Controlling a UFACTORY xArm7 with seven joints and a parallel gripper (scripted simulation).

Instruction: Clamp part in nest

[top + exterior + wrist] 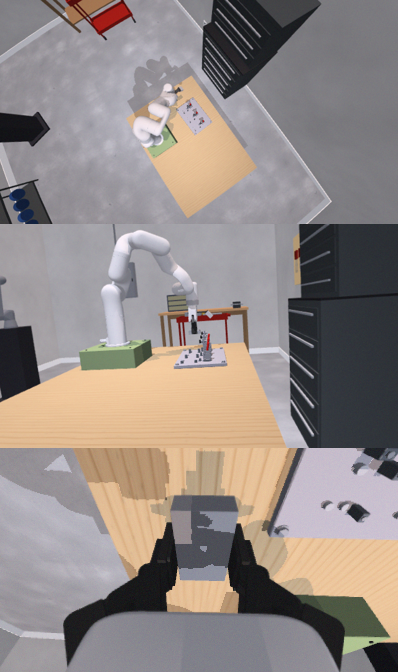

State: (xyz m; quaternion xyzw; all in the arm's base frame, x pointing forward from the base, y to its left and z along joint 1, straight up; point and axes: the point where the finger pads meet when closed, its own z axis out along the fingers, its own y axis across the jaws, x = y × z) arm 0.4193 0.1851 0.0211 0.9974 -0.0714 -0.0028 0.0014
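Now: the grey part 10 mm below my hand. From my hand the other things lie so: grey fixture plate (10 mm ahead, 280 mm to the right, 110 mm below).
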